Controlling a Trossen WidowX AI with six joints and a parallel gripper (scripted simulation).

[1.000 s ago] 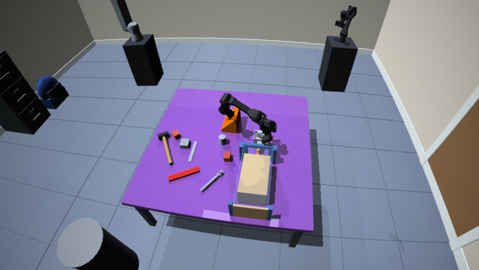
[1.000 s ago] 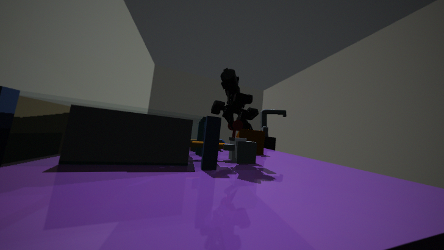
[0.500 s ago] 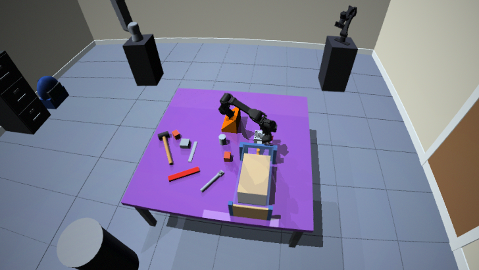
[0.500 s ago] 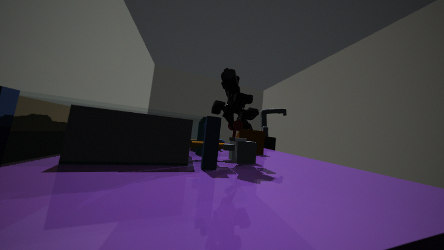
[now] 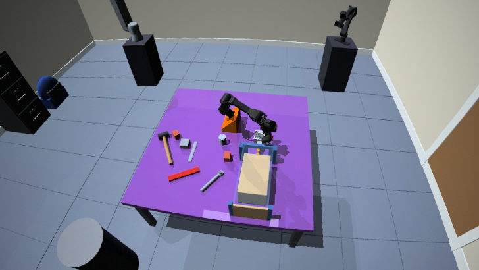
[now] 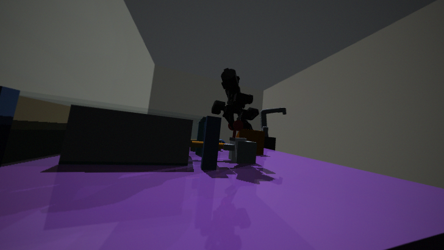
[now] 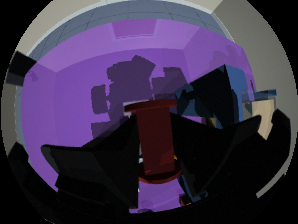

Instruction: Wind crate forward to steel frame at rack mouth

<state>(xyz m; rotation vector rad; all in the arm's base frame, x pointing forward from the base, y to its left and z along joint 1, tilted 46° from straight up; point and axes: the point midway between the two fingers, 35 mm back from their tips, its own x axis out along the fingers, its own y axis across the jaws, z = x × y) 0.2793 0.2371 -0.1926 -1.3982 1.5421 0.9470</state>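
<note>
Right now my gripper tip is 20 mm to the left of the red knob. From my gripper tip the other things lie so: grey bar (40 mm ahead, 600 mm to the right, 130 mm below); then grey winch (100 mm behind, 90 mm to the right, 100 mm below); then winch handle (30 mm behind, 40 mm to the right, 30 mm below).
</note>
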